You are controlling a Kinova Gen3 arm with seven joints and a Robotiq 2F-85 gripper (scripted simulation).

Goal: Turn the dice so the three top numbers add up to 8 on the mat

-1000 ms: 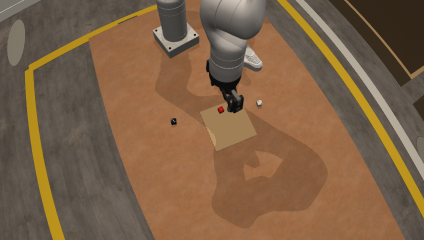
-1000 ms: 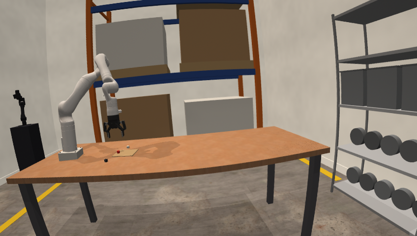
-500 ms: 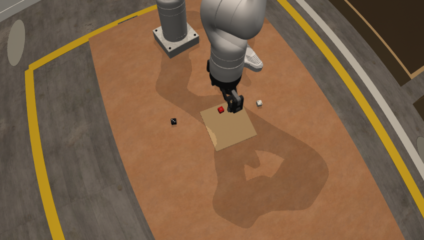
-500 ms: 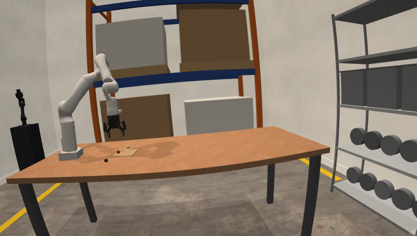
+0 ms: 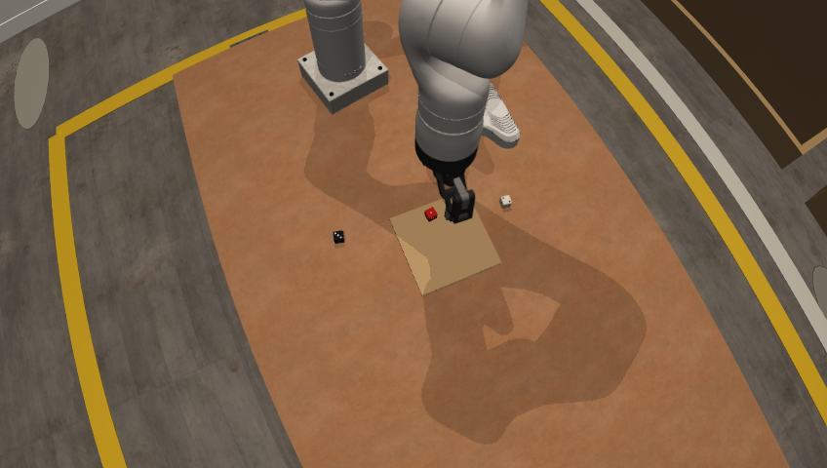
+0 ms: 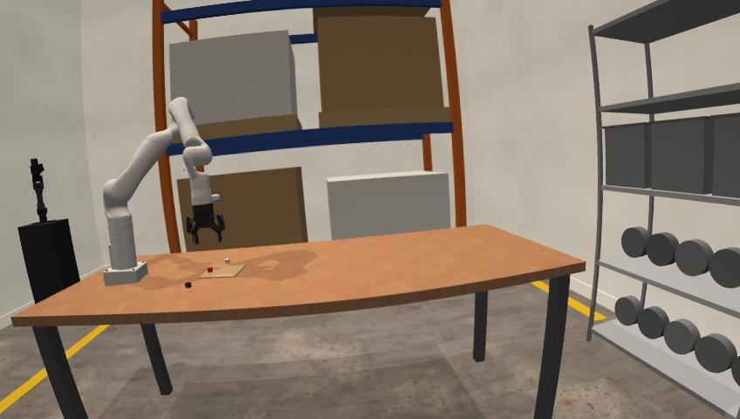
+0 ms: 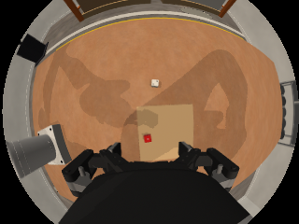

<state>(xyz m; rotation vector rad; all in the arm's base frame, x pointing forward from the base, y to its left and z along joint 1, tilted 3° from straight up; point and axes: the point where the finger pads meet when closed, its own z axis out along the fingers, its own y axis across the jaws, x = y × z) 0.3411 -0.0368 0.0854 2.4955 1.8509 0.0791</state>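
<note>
Now: the white die 110 mm to the left of my hand, 110 mm below it and 50 mm ahead of it. Round my hand: black die (150 mm to the right, 110 mm below, 60 mm behind); then red die (100 mm below, 10 mm to the right, 10 mm behind); then tan mat (110 mm below, 40 mm ahead, 10 mm to the right).
</note>
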